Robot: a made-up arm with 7 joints.
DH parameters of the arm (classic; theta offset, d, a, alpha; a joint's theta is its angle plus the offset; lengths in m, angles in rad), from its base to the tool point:
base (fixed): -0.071 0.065 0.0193 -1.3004
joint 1: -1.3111 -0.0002 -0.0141 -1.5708
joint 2: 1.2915 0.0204 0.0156 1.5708
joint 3: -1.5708 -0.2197 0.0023 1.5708
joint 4: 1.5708 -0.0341 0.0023 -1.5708
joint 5: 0 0.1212 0.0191 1.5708
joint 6: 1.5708 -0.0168 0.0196 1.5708
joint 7: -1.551 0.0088 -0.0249 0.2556
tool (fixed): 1.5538 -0.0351 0 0
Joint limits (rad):
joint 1: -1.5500..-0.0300
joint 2: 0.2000..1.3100
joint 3: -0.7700..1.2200
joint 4: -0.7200..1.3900
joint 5: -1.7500..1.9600
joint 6: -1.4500..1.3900
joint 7: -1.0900..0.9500
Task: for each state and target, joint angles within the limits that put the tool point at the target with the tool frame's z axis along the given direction. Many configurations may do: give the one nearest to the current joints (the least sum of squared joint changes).
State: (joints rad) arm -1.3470 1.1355 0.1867 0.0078 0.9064 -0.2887 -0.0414
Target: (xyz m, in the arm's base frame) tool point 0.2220 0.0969 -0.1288 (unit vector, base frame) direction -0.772 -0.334 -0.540
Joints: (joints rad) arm -0.4714 0.9723 -0.4090 0.0769 1.4257 -0.3126 0.0791
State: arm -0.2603 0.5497 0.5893 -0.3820 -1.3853 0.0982 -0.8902
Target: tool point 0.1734 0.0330 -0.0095 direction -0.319 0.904 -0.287
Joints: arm -0.4642 0.2305 0.6918 -0.7200 -1.7377 -0.0314 -1.0900
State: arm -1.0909 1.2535 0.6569 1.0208 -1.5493 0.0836 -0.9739
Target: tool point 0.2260 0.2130 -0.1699 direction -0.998 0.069 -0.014
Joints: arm -0.5422 0.5606 0.9599 0.8793 -1.6144 -0.3722 -0.8249
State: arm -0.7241 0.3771 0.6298 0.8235 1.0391 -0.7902 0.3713
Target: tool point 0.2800 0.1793 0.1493 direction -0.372 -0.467 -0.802
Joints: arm -1.1912 1.1394 0.5630 0.5224 1.0241 -1.2985 0.3147
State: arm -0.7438 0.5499 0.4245 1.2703 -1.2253 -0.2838 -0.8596
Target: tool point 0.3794 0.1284 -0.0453 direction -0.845 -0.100 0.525
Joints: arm -1.2098 0.6501 0.1375 1.3900 -0.6936 -0.9954 -0.6914
